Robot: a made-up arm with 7 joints.
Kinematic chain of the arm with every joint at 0, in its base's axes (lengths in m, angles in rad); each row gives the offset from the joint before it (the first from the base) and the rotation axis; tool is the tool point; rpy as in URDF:
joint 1: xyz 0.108 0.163 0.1 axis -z
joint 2: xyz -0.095 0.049 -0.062 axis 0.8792 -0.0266 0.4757
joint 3: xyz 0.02 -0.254 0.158 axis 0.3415 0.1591 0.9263
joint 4: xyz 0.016 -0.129 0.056 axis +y
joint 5: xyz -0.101 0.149 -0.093 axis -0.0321 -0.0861 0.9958
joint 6: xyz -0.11 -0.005 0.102 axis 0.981 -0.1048 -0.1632
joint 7: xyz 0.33 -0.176 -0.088 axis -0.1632 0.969 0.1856
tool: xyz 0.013 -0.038 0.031 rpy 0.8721 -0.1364 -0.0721
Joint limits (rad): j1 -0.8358..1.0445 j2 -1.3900..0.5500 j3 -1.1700..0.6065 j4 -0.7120..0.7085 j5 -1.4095..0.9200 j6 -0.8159..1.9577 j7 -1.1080..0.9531
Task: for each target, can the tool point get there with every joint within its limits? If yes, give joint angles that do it. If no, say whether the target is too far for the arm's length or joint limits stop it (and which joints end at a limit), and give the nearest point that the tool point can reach.
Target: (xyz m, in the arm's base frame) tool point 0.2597 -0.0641 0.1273
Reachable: yes | joints -0.2440 -0.2974 0.3795 -0.3429 -0.3443 1.3843 0.7073
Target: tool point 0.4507 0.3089 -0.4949
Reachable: no: joint limits stop it (at a limit: joint 1, joint 2, joint 3, joint 4, joint 7) | nearest point 0.3605 0.1257 -0.2280 | short by 0.336 m
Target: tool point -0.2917 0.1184 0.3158
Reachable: yes | joints 0.3594 -0.5660 -0.9797 0.3702 -0.3738 0.5513 -0.6786
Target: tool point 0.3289 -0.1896 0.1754
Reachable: yes | joints -0.3841 0.2450 -0.5797 0.3168 0.3085 -0.4304 -0.8250
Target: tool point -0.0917 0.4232 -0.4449
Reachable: no: joint limits stop it (at a limit: joint 1, joint 2, joint 3, joint 5, joint 7) | nearest point -0.2149 0.2477 -0.1450 | short by 0.369 m
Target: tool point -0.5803 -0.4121 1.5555
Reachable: no: too far | nearest point -0.1815 -0.0420 0.6790 | short by 1.032 m
